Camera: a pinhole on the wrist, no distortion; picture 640 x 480 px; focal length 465.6 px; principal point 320.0 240.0 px. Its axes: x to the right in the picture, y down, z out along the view. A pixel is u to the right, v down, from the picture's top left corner.
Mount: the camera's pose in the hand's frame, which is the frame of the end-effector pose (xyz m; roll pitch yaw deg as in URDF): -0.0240 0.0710 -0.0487 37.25 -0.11 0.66
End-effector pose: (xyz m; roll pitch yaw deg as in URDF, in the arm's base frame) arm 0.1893 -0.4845 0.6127 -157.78 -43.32 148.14
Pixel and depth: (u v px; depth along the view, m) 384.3 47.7 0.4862
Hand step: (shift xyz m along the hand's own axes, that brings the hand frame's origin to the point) 0.0479 -0.3823 0.2169
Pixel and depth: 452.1 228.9 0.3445
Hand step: 0.0757 -0.1429 0.2207
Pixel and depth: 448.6 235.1 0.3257
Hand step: 0.0678 -0.1278 0.2087
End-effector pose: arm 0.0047 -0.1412 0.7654 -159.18 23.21 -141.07
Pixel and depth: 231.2 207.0 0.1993
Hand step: -0.0608 -0.0613 0.1013
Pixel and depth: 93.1 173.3 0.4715
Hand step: -0.2505 -0.2708 0.2853
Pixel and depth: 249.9 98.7 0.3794
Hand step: -0.0779 -0.2509 0.1835
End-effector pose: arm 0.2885 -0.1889 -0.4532 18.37 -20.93 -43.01
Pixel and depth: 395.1 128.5 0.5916
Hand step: 0.0761 -0.3987 0.3366
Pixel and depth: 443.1 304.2 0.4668
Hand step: 0.1013 -0.1589 0.3621
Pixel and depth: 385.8 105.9 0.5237
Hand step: 0.0544 -0.3652 0.2770
